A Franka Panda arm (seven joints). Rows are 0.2 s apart.
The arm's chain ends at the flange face. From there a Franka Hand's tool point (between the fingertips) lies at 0.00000 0.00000 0.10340 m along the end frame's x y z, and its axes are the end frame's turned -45 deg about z.
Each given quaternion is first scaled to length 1.
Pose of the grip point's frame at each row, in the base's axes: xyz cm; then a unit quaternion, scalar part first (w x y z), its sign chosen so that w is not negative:
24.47 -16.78 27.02 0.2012 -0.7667 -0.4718 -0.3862
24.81 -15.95 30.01 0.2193 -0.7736 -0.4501 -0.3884
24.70 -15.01 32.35 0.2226 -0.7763 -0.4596 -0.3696
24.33 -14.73 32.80 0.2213 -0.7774 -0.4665 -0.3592
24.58 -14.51 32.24 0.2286 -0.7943 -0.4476 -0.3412
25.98 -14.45 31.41 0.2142 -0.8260 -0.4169 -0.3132
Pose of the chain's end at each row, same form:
20.31 -23.74 33.44 0.3337 -0.8889 -0.1425 -0.2798
20.64 -23.07 36.24 0.3512 -0.8870 -0.1198 -0.2749
20.88 -22.10 38.84 0.3471 -0.8931 -0.1275 -0.2563
20.69 -21.75 39.46 0.3419 -0.8968 -0.1335 -0.2472
21.09 -21.42 39.09 0.3418 -0.9052 -0.1096 -0.2278
22.48 -20.81 38.77 0.3177 -0.9226 -0.0691 -0.2074

